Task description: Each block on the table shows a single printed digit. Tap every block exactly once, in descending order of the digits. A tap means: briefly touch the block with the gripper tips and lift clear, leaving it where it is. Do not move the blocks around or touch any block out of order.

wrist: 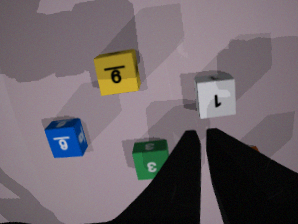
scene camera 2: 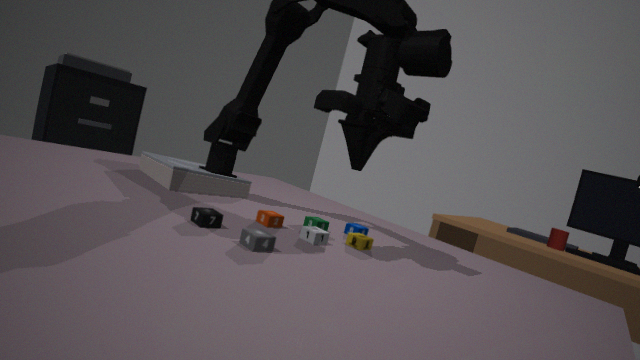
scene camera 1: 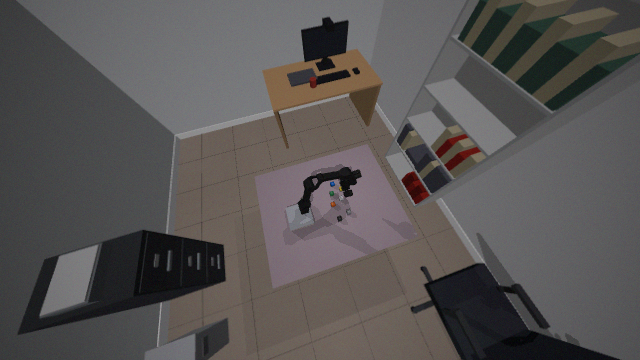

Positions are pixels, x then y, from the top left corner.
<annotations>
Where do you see a blue block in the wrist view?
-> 66, 139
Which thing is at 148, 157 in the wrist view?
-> A green block.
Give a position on a white 1 block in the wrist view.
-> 215, 97
</annotations>
